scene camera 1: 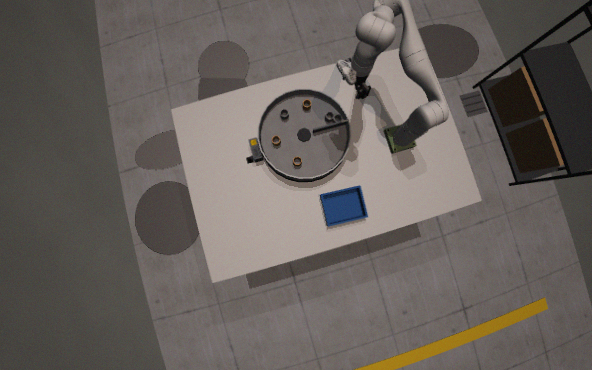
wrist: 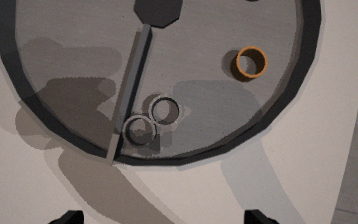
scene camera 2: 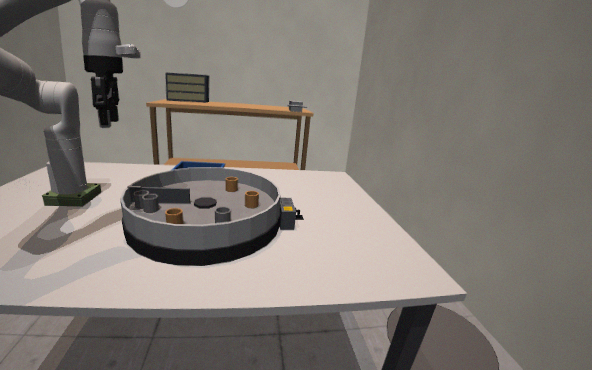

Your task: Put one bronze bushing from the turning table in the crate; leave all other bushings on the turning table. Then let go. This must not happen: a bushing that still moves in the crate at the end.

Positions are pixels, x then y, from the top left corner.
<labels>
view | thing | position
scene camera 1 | round grey turning table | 321,151
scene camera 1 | blue crate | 346,205
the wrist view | round grey turning table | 78,65
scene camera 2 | my gripper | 109,124
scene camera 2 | round grey turning table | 206,195
</labels>
